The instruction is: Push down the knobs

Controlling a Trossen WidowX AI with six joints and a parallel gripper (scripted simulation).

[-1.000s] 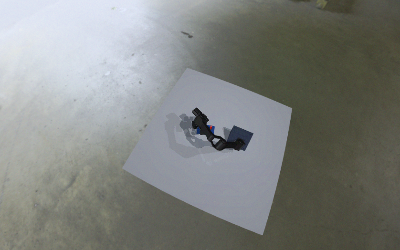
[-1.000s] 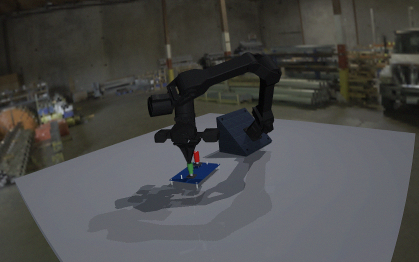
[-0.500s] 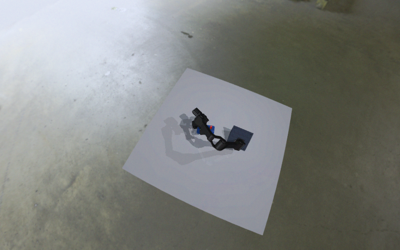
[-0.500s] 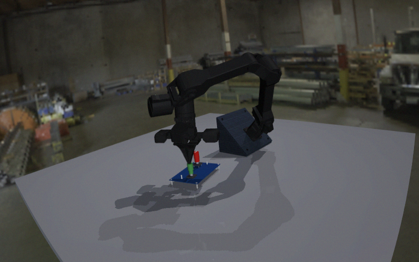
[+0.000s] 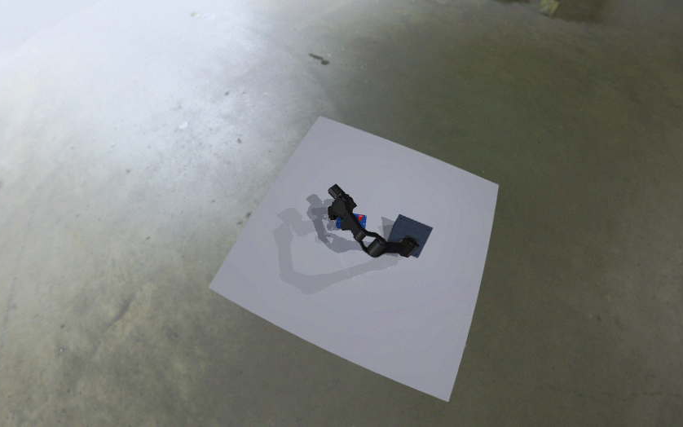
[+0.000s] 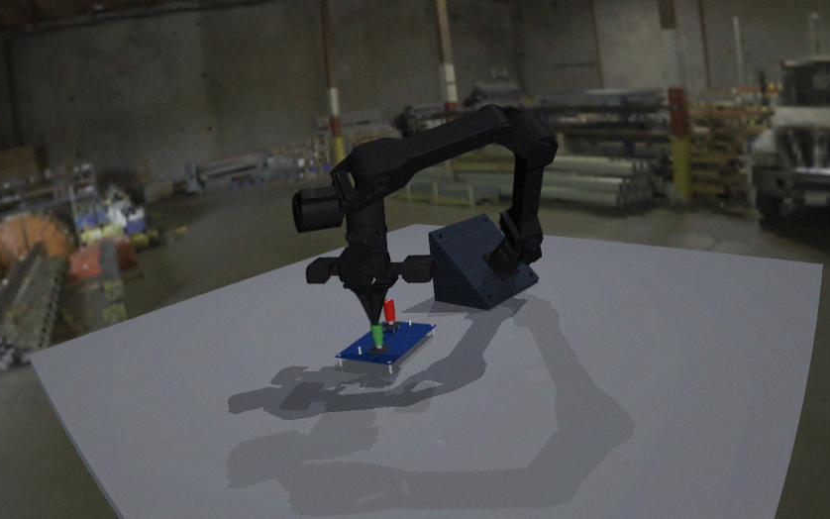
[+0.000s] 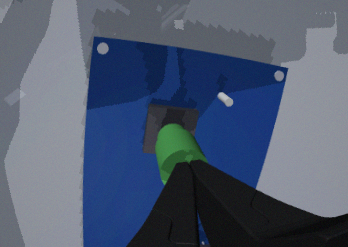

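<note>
Right now the green knob is 20 mm below my gripper tip. Round my gripper tip: red knob 70 mm behind, 50 mm to the right, 10 mm below.
</note>
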